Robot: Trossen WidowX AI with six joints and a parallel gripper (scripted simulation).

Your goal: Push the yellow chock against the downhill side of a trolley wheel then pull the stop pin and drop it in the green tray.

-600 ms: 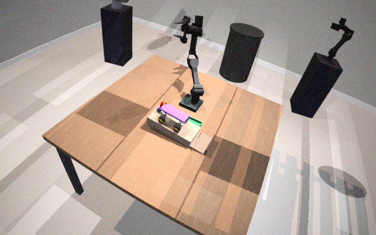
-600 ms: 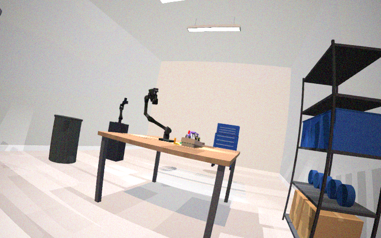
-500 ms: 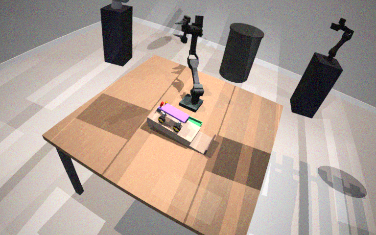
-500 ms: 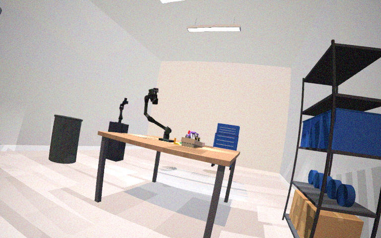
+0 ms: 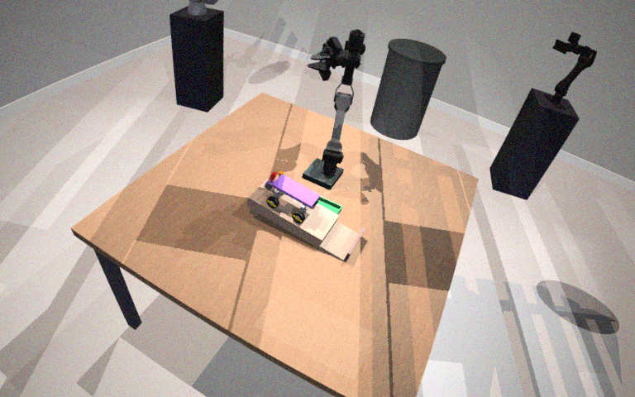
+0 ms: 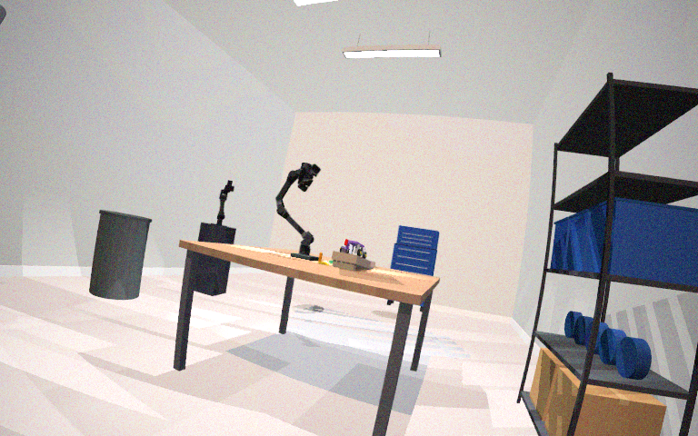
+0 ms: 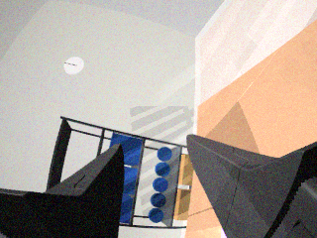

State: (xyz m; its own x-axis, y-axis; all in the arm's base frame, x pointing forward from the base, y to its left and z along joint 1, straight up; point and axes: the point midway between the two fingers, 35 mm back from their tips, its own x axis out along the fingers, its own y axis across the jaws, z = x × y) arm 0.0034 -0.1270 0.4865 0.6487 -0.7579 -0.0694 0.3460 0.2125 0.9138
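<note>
Right now my gripper tip is 490 mm above the yellow chock, 150 mm short of it and 20 mm to the left of it. From my gripper tip the other things lie so: purple trolley: 400 mm below, 300 mm ahead, 80 mm to the left; then green tray: 520 mm below, 200 mm to the left, 200 mm ahead; then red-headed stop pin: 380 mm below, 260 mm ahead, 20 mm to the right.
</note>
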